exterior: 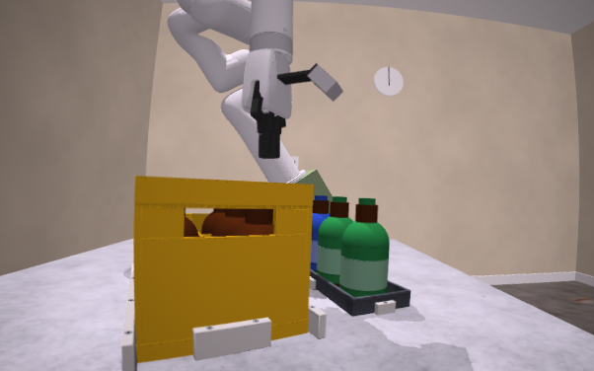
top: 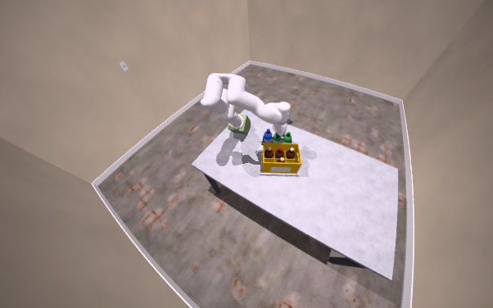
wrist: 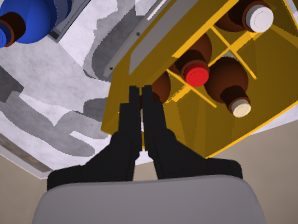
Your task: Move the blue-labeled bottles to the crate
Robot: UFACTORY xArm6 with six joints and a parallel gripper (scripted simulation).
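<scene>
Right now my hand is 160 mm above the blue-labeled bottle, 130 mm past it and 100 mm to the right of it. Also, from my hand: dark tray: 230 mm below, 130 mm to the left, 50 mm behind; yellow crate: 160 mm below, 80 mm to the right, 80 mm ahead.
</scene>
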